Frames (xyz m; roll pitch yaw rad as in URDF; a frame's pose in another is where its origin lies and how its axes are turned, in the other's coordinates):
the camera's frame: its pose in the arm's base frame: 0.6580 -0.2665 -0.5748 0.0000 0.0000 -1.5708
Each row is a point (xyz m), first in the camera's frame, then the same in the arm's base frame.
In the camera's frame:
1: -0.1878 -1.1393 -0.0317
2: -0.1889 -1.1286 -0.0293
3: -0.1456 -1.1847 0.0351
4: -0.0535 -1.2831 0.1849
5: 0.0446 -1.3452 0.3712
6: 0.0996 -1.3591 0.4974
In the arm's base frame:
1: -0.4813 -0.0787 -0.6065
2: -0.4706 -0.0776 -0.6041
3: -0.5267 -0.1209 -0.5397
4: -0.6251 -0.2130 -0.3899
5: -0.6872 -0.3111 -0.2036
6: -0.7011 -0.3661 -0.0774

